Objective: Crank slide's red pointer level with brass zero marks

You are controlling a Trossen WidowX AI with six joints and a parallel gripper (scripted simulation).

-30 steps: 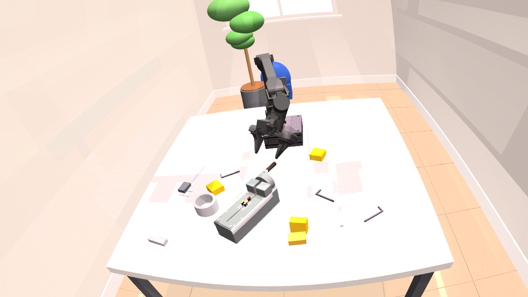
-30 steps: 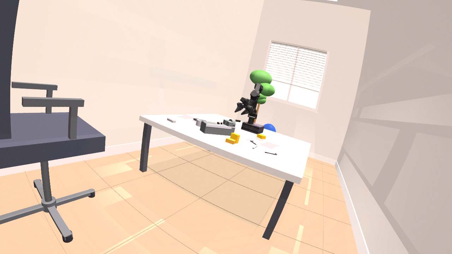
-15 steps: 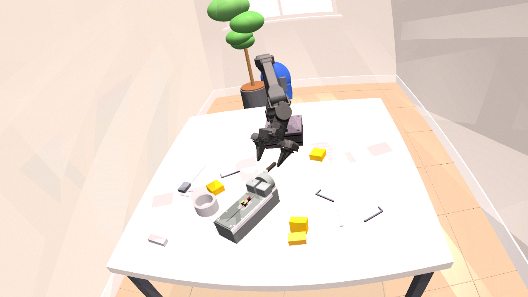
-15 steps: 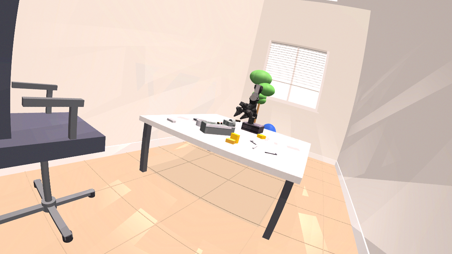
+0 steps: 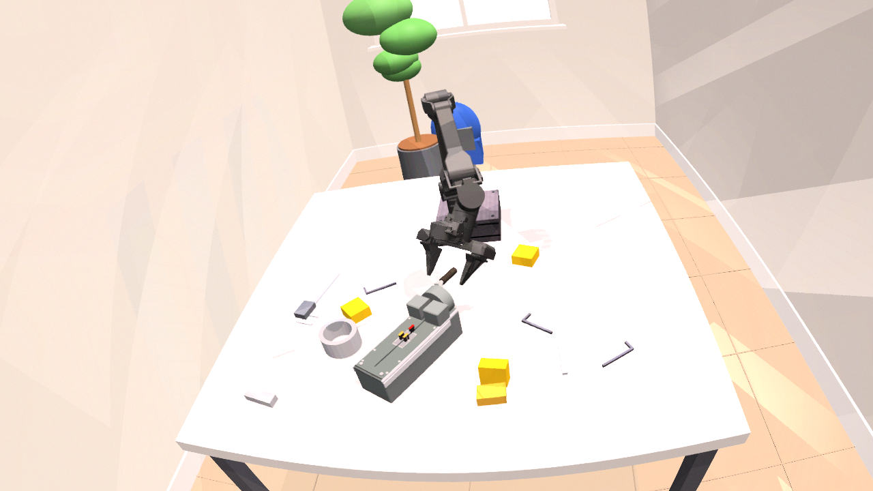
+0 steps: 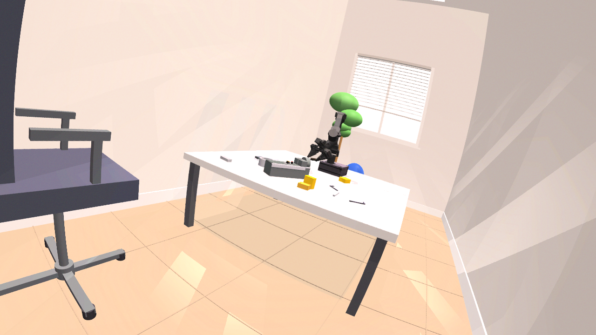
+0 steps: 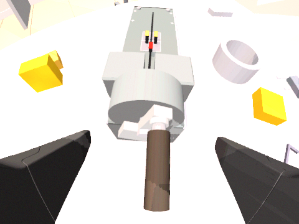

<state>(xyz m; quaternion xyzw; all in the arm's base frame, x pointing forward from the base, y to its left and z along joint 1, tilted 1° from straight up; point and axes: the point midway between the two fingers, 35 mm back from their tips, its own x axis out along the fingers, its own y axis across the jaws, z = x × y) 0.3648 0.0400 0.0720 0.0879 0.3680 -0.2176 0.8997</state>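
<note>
Right now the brown crank handle is 2 cm behind my gripper tip and 1 cm to the left of it. The rest, counted from my gripper tip: red pointer: 12 cm ahead, 6 cm to the right, 4 cm below.
</note>
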